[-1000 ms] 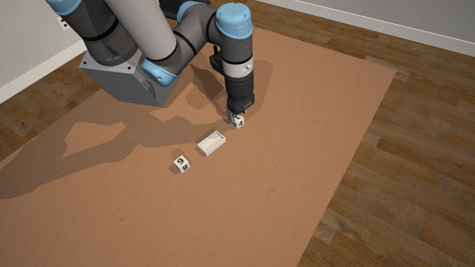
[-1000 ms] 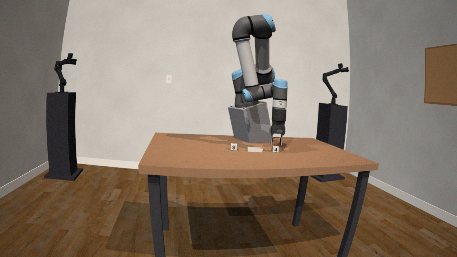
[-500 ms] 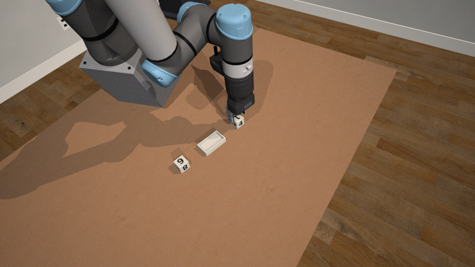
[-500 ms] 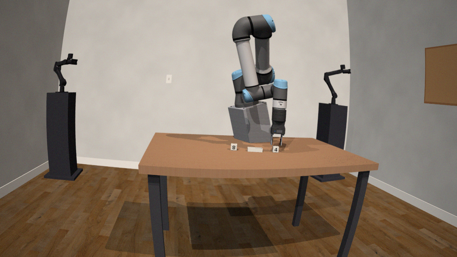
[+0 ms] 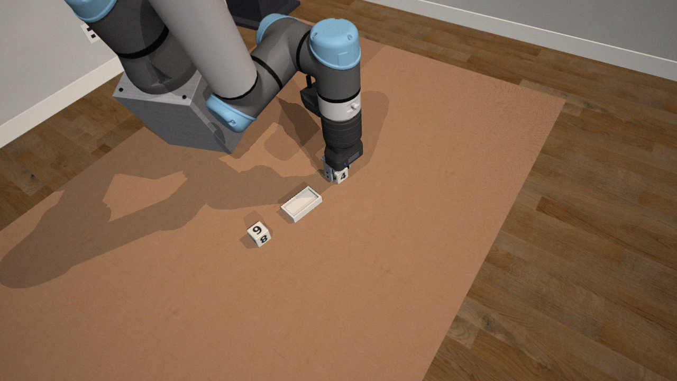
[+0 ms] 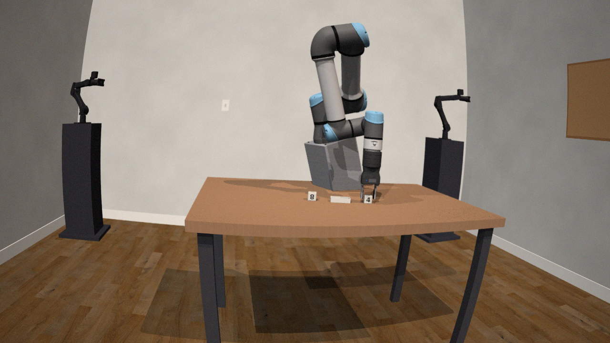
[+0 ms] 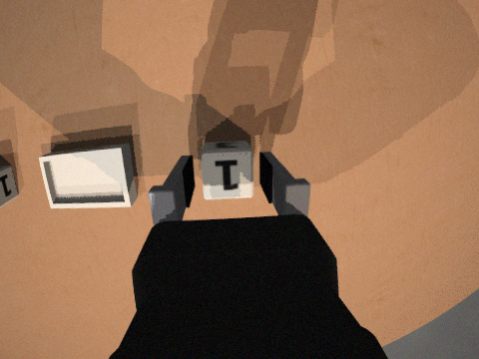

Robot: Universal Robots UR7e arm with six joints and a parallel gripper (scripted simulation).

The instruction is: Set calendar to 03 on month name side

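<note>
My hand is 110 mm to the left of the white tray, 30 mm past it and 30 mm above it.
</note>
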